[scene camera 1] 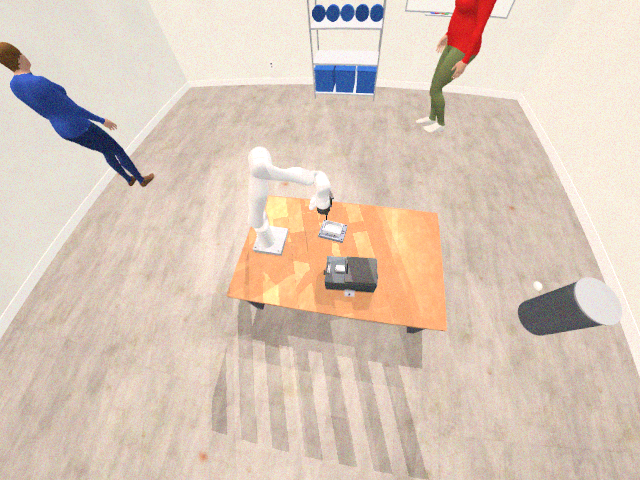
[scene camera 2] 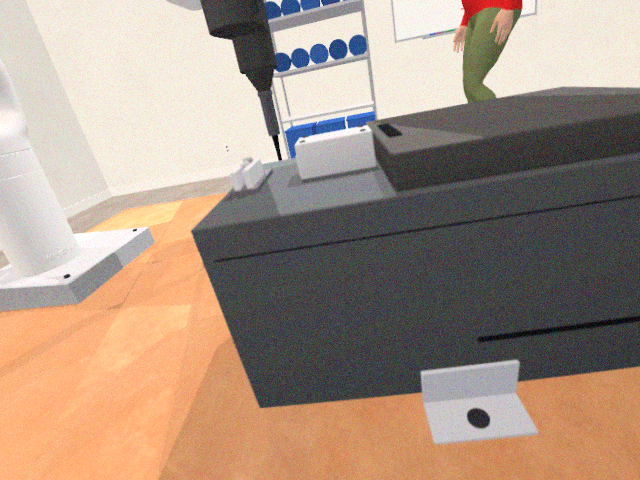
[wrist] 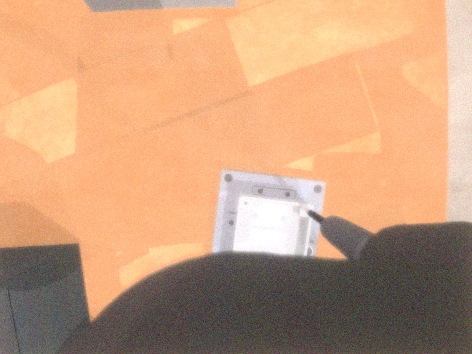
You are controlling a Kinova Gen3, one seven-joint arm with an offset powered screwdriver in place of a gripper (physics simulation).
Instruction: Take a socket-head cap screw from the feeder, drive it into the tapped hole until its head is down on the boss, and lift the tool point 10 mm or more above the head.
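Note:
The screwdriver (scene camera 1: 326, 217) (scene camera 2: 279, 155) (wrist: 312, 214) has a dark body and a thin black bit and no fingers. In the wrist view its bit tip is over the upper right corner of the white square part (scene camera 1: 331, 227) (wrist: 267, 227), which sits on a grey fixture plate (scene camera 1: 324, 236) (wrist: 302, 185). The tip covers that corner, so the tapped hole there is hidden. The height of the tip above it is unclear, and whether a screw is on the bit is too small to tell. The dark feeder (scene camera 1: 361, 273) (scene camera 2: 413, 248) (wrist: 42, 295) stands apart from the plate.
On the feeder are a white block (scene camera 2: 336, 155) and a small white nest (scene camera 2: 252, 174). A bracket (scene camera 1: 349, 293) (scene camera 2: 475, 413) sits at its foot. The arm's base plate (scene camera 1: 277, 241) (scene camera 2: 103, 258) is on the wooden table (scene camera 1: 408, 248). Two people stand beyond the table.

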